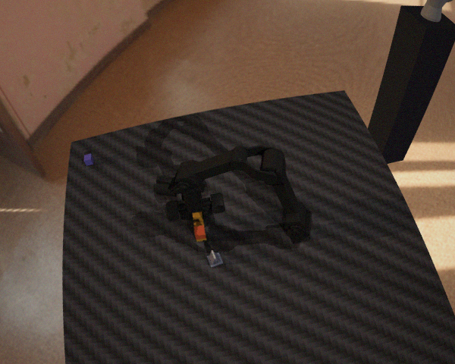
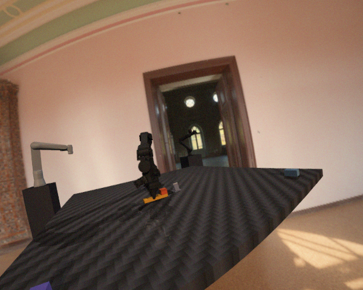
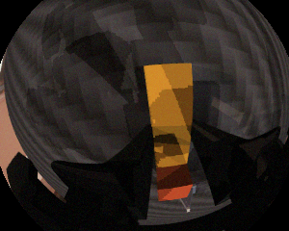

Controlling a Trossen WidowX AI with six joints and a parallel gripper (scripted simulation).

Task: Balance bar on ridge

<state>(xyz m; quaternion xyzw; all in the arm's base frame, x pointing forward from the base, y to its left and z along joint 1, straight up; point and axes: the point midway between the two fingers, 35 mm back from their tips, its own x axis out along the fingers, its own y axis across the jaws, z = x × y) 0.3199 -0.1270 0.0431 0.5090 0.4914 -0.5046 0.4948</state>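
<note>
My gripper tip is now 16 cm to the right of the ridge, 4 cm below it and 3 cm past it. The rest, counted from my gripper tip: small purple cube 42 cm ahead, 37 cm to the right, 1 cm above; bar 4 cm to the left, 1 cm above; blue-grey block 63 cm to the left, 42 cm ahead, 1 cm above.
</note>
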